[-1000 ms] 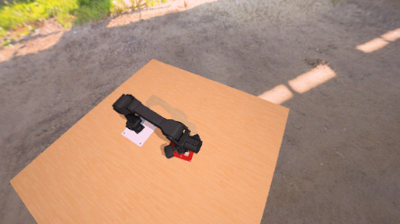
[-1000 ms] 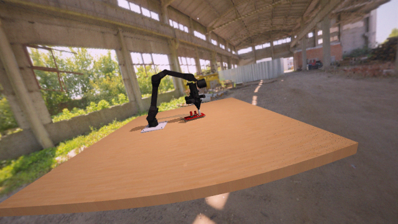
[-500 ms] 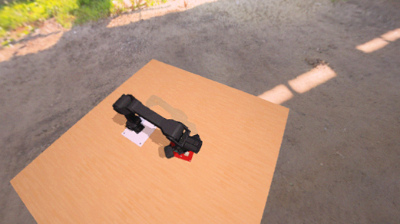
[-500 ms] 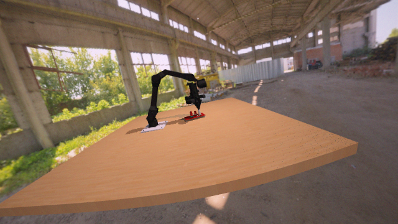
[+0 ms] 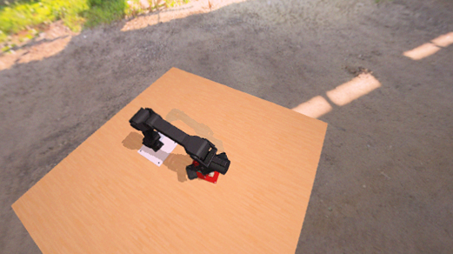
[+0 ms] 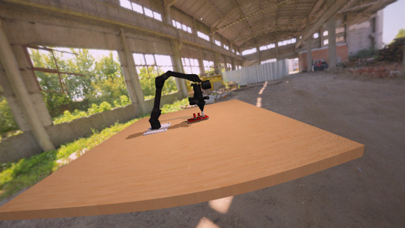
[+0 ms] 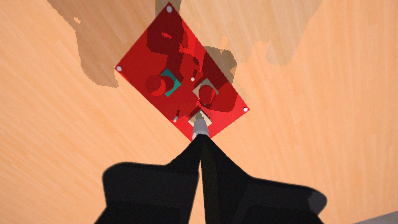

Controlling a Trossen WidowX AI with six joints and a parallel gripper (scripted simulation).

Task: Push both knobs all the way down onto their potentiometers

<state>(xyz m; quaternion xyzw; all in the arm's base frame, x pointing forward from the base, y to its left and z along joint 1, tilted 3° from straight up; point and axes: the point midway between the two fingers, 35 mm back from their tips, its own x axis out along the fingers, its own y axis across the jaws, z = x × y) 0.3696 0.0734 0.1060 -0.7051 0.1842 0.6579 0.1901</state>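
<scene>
Now: the grey knob 20 mm below my gripper tip. From my gripper tip the other things lie so: red knob: 60 mm behind, 20 mm to the right, 20 mm below.
</scene>
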